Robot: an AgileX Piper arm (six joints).
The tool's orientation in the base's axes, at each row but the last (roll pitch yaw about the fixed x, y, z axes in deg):
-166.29 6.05 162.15
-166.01 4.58 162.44
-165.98 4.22 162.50
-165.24 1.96 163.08
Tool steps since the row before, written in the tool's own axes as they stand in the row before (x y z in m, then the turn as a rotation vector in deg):
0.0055 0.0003 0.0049 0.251 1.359 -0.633
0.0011 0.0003 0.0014 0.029 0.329 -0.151
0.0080 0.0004 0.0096 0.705 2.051 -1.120
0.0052 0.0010 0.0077 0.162 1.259 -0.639
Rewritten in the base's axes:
-0.0050 0.0007 -0.0054 0.184 1.485 0.265
-0.0010 0.0003 -0.0015 0.075 0.350 0.064
-0.0075 0.0003 -0.0100 -0.032 2.381 0.536
-0.0050 0.0005 -0.0079 0.237 1.371 0.291

